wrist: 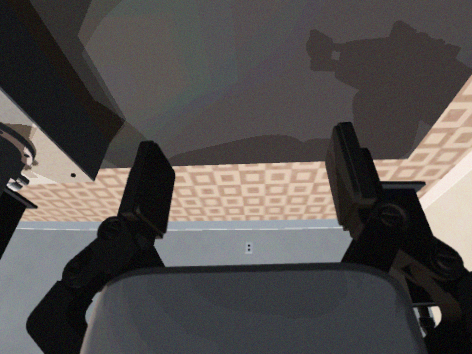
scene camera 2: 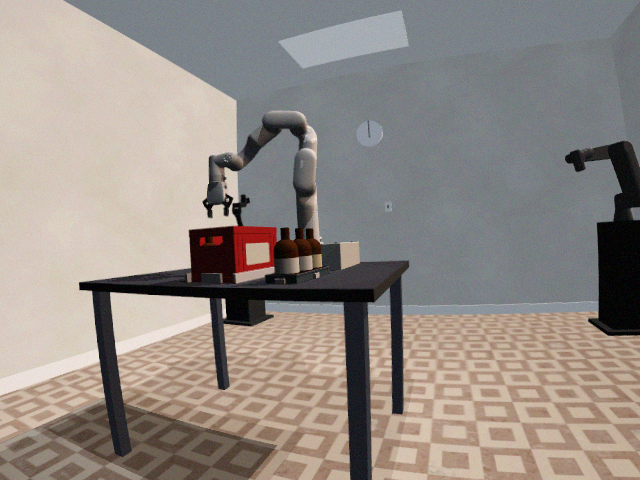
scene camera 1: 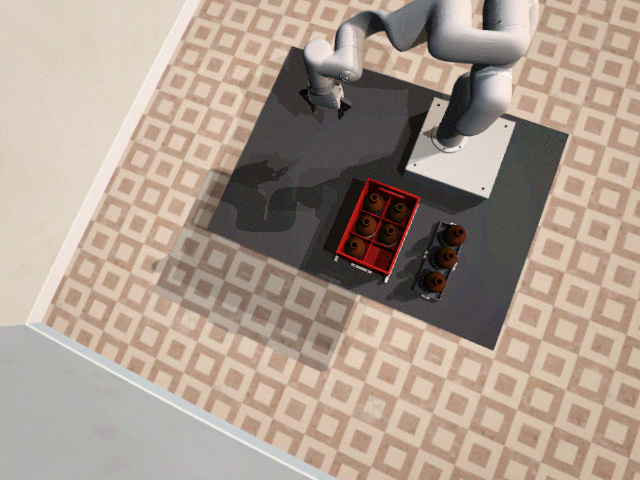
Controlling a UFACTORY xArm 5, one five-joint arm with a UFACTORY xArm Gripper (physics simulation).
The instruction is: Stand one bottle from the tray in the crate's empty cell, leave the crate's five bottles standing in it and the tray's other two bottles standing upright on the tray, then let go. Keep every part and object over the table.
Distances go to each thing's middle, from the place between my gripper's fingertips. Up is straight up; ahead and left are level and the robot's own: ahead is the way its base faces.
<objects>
My gripper is now 34 cm short of the brown bottle (scene camera 2: 286, 257), 55 cm to the right of it and 17 cm above it.
</objects>
